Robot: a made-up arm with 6 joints.
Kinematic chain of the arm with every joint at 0, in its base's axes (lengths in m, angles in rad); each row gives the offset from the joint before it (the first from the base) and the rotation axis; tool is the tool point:
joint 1: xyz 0 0 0.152 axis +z
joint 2: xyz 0 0 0 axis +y
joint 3: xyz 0 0 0.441 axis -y
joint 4: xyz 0 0 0 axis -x
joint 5: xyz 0.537 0 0 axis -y
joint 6: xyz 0 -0.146 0 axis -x
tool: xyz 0 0 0
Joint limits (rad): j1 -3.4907..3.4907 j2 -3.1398..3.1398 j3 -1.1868..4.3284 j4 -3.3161..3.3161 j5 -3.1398..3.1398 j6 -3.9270..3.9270
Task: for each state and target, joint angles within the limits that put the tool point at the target. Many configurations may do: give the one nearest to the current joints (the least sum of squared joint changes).
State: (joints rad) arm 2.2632 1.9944 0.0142 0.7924 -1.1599 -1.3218
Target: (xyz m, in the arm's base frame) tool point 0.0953 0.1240 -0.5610
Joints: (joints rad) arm 1.8772 2.1653 -0.0691 0.4980 -1.1599 -1.3218
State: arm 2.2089 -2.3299 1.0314 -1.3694 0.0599 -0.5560
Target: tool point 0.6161 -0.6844 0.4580
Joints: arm 2.2716 -1.5112 1.3631 -1.3666 0.0599 -0.5560
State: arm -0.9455 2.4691 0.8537 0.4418 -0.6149 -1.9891
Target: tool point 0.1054 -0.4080 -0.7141
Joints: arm -1.0032 2.4441 0.9707 0.4656 -0.6149 -1.9891
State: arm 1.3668 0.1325 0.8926 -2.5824 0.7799 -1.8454
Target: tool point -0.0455 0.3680 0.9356
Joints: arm 1.3633 -0.1520 0.6951 -2.5397 0.7799 -1.8454
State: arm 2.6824 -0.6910 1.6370 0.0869 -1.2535 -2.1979
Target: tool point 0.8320 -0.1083 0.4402
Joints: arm 2.8439 -0.7191 2.4300 0.2746 -1.2535 -2.1979
